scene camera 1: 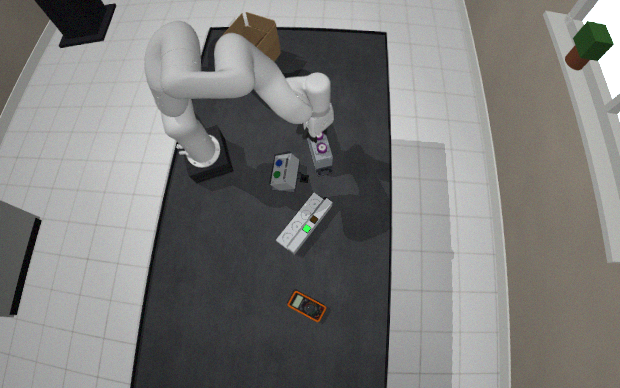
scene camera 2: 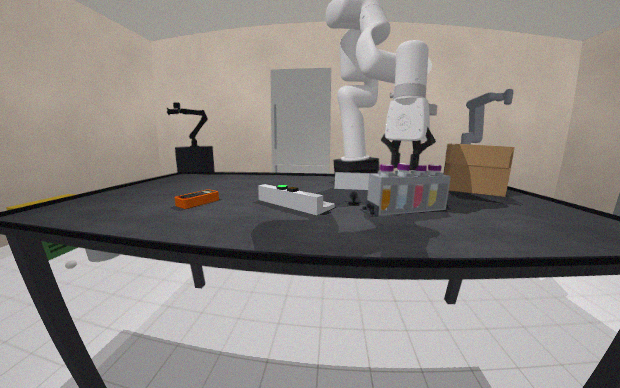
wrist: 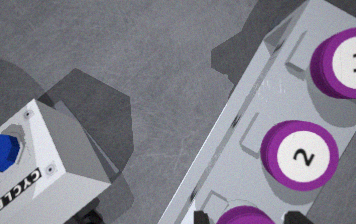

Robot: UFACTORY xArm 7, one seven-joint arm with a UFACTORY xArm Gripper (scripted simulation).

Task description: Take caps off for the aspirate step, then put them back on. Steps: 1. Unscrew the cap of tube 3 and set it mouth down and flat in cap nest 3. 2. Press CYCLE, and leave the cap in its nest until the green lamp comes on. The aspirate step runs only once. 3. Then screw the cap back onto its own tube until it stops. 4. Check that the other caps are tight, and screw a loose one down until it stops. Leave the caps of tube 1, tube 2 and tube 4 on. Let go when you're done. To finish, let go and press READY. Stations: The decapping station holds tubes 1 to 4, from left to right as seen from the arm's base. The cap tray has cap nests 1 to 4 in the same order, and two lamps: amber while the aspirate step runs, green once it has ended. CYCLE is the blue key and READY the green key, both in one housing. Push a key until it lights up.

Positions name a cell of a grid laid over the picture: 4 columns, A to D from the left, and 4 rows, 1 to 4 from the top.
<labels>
A cardboard box (scene camera 1: B1) is 146 cm from the lens. A key housing (scene camera 1: B2) is 121 cm from the lens. The marked spots on the key housing and the cardboard box are 56 cm apart.
</labels>
